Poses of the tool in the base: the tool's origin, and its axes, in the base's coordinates. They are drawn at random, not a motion.
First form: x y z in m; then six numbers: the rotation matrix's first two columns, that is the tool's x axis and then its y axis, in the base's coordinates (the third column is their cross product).
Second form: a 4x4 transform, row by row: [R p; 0 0 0 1], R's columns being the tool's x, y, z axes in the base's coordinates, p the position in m. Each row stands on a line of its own. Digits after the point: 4 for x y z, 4 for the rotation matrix.
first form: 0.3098 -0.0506 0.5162 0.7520 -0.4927 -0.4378 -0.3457 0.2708 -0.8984
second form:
0.7520 -0.3457 0.5612 0.3098
-0.4927 0.2708 0.8269 -0.0506
-0.4378 -0.8984 0.0333 0.5162
0 0 0 1

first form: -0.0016 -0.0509 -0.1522 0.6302 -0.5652 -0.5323 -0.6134 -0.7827 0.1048
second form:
0.6302 -0.6134 -0.4759 -0.0016
-0.5652 -0.7827 0.2605 -0.0509
-0.5323 0.1048 -0.8400 -0.1522
0 0 0 1

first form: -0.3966 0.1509 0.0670 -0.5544 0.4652 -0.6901 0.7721 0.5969 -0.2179
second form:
-0.5544 0.7721 0.3106 -0.3966
0.4652 0.5969 -0.6536 0.1509
-0.6901 -0.2179 -0.6901 0.0670
0 0 0 1

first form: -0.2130 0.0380 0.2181 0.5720 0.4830 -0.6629 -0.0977 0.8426 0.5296
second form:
0.5720 -0.0977 0.8144 -0.2130
0.4830 0.8426 -0.2382 0.0380
-0.6629 0.5296 0.5292 0.2181
0 0 0 1

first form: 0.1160 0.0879 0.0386 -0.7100 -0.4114 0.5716 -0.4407 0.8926 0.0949
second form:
-0.7100 -0.4407 -0.5493 0.1160
-0.4114 0.8926 -0.1845 0.0879
0.5716 0.0949 -0.8150 0.0386
0 0 0 1

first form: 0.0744 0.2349 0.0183 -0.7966 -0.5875 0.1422 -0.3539 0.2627 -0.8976
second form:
-0.7966 -0.3539 0.4900 0.0744
-0.5875 0.2627 -0.7654 0.2349
0.1422 -0.8976 -0.4172 0.0183
0 0 0 1

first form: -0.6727 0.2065 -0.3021 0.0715 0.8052 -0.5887 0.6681 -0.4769 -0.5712
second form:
0.0715 0.6681 -0.7407 -0.6727
0.8052 -0.4769 -0.3525 0.2065
-0.5887 -0.5712 -0.5721 -0.3021
0 0 0 1

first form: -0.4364 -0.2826 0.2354 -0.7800 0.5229 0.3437 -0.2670 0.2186 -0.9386
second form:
-0.7800 -0.2670 -0.5659 -0.4364
0.5229 0.2186 -0.8239 -0.2826
0.3437 -0.9386 -0.0309 0.2354
0 0 0 1

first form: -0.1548 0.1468 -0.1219 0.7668 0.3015 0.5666 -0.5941 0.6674 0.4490
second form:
0.7668 -0.5941 -0.2428 -0.1548
0.3015 0.6674 -0.6809 0.1468
0.5666 0.4490 0.6909 -0.1219
0 0 0 1

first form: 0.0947 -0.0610 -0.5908 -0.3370 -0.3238 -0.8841 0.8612 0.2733 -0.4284
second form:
-0.3370 0.8612 0.3803 0.0947
-0.3238 0.2733 -0.9058 -0.0610
-0.8841 -0.4284 0.1868 -0.5908
0 0 0 1

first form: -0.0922 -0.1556 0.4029 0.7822 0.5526 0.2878 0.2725 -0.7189 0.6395
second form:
0.7822 0.2725 0.5603 -0.0922
0.5526 -0.7189 -0.4218 -0.1556
0.2878 0.6395 -0.7129 0.4029
0 0 0 1

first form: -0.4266 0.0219 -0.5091 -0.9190 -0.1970 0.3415 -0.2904 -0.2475 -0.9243
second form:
-0.9190 -0.2904 0.2666 -0.4266
-0.1970 -0.2475 -0.9486 0.0219
0.3415 -0.9243 0.1702 -0.5091
0 0 0 1

